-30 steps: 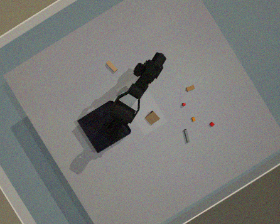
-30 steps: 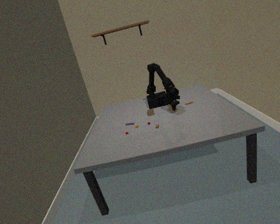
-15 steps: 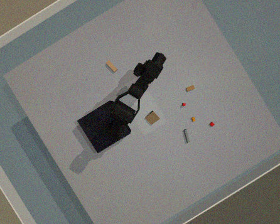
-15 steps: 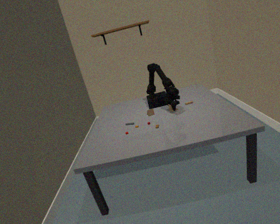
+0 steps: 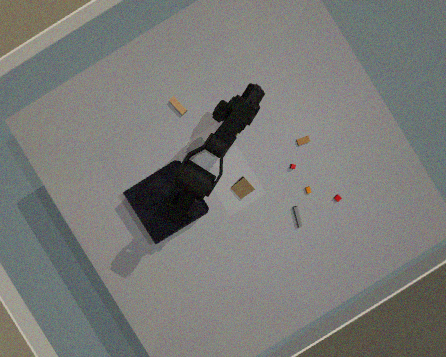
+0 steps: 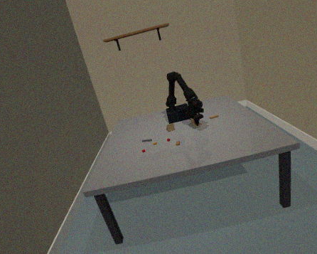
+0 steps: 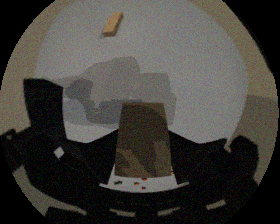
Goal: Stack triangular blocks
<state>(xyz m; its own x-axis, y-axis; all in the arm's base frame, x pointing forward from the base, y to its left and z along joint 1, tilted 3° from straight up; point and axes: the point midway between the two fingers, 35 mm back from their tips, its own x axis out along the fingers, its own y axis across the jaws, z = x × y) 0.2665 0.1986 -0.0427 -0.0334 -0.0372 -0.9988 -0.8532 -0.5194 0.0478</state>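
Right now my gripper tip is 10 mm to the left of the tan triangular block and 10 mm below it. From my gripper tip the other things lie so: grey bar (100 mm ahead, 400 mm to the right, 30 mm below); then orange cube (180 mm ahead, 320 mm to the right, 30 mm below).
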